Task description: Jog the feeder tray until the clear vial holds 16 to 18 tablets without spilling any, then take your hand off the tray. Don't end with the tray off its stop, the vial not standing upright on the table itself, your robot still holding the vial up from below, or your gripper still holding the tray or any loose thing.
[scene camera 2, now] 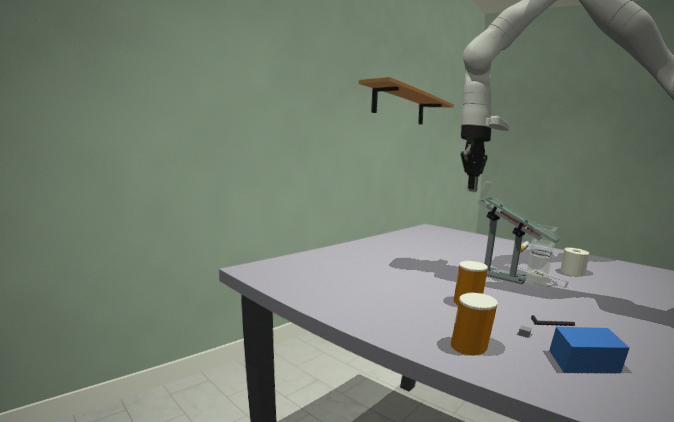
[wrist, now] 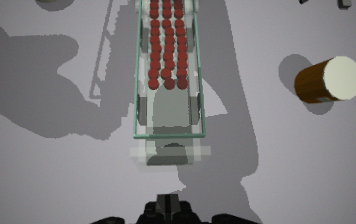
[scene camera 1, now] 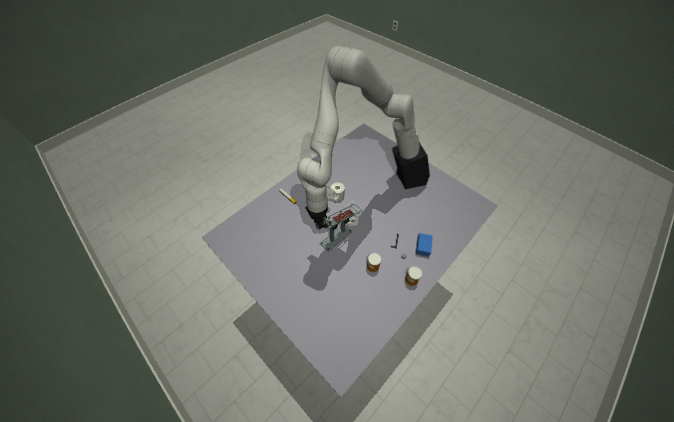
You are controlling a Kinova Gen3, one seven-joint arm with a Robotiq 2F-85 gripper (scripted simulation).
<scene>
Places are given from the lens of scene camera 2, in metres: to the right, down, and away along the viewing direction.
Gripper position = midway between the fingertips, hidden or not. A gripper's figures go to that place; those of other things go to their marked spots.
my gripper [scene camera 2: 472, 191]: 0.33, -0.05, 0.82
blue box [scene camera 2: 576, 349]: 0.31, 0.18, 0.36
</scene>
